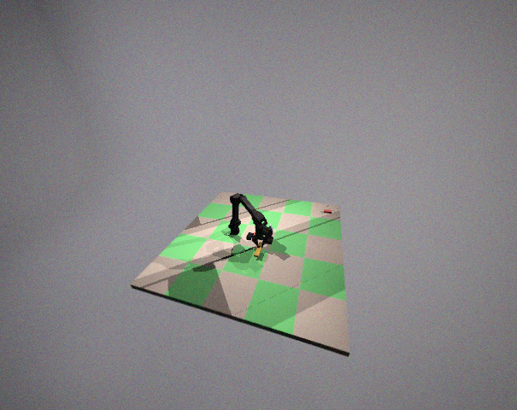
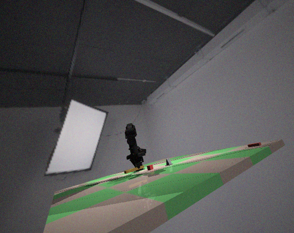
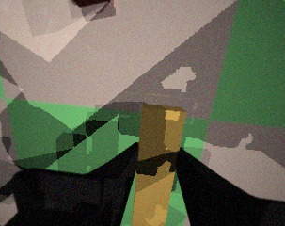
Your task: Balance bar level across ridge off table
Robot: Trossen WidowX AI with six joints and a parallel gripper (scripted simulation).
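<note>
My gripper tip is now 3 cm to the left of the yellow bar. From my gripper tip the other things lie so: flat red block: 47 cm ahead, 65 cm to the left, 4 cm below; then red cube: 8 cm behind, 14 cm to the left, 3 cm below.
</note>
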